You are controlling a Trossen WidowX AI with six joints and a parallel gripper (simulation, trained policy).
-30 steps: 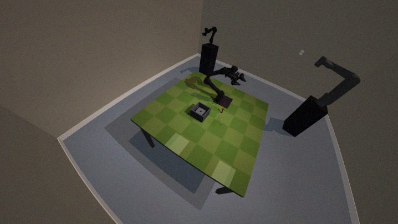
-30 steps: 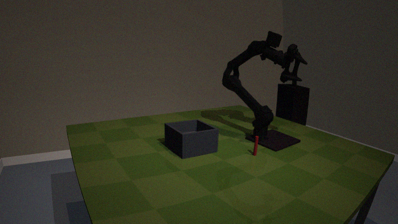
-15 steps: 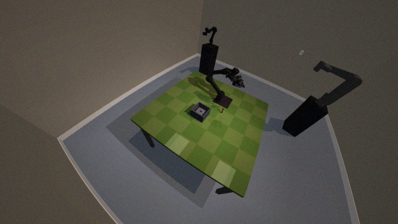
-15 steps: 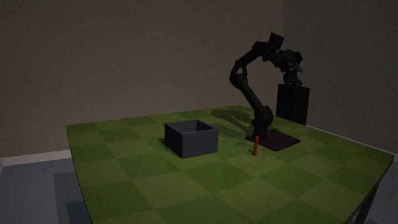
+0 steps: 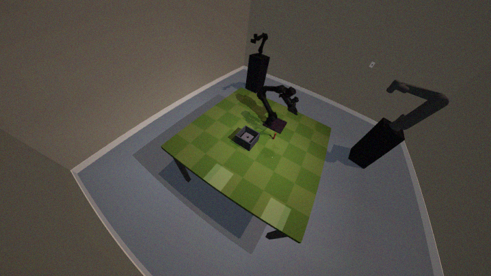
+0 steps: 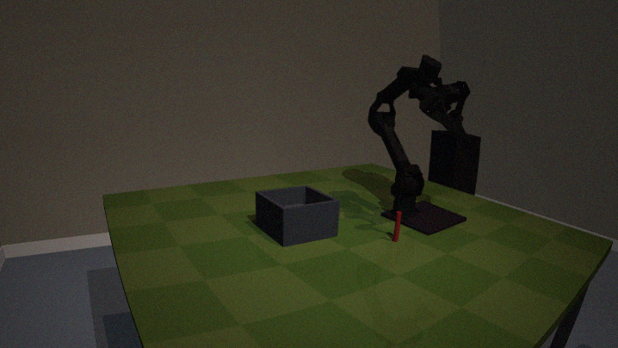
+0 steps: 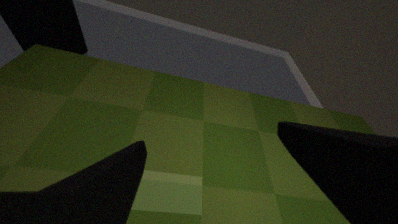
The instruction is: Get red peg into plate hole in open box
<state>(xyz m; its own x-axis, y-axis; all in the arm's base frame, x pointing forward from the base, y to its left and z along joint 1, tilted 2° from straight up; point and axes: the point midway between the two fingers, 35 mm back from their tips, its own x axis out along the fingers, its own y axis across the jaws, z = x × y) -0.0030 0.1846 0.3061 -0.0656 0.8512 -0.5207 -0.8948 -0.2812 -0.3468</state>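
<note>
The red peg is 25 cm below my gripper tip, 14 cm ahead of it and 7 cm to the right of it. From my gripper tip the other things lie so: grey box (35 cm ahead, 27 cm below, 24 cm to the right); then plate (35 cm ahead, 25 cm below, 24 cm to the right).
</note>
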